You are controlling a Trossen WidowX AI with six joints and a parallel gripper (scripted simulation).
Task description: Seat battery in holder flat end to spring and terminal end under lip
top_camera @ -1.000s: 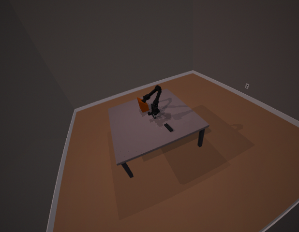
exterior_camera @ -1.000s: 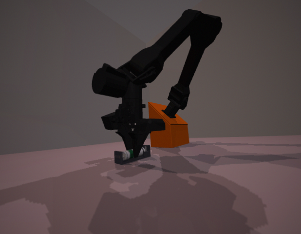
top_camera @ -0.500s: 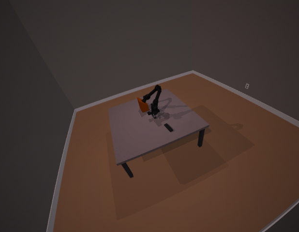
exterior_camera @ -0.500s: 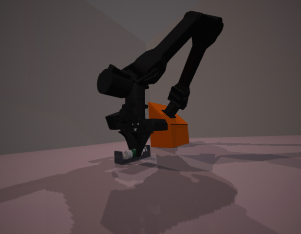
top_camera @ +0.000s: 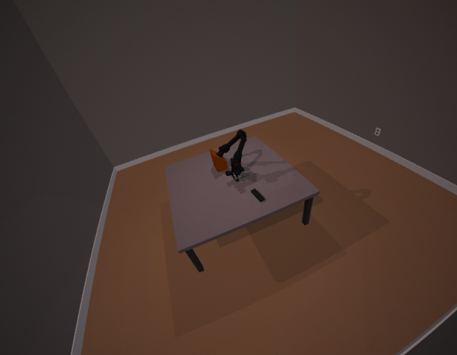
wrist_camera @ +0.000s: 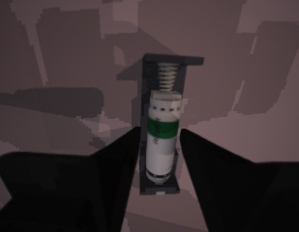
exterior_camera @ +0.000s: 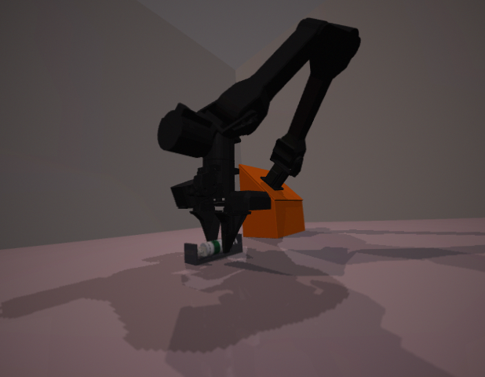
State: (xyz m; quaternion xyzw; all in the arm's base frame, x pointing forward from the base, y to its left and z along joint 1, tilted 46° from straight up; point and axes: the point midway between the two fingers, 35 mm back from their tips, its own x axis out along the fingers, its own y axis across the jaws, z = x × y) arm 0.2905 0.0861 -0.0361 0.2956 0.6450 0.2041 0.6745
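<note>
Right now the battery is 1 cm above my gripper tip.
</note>
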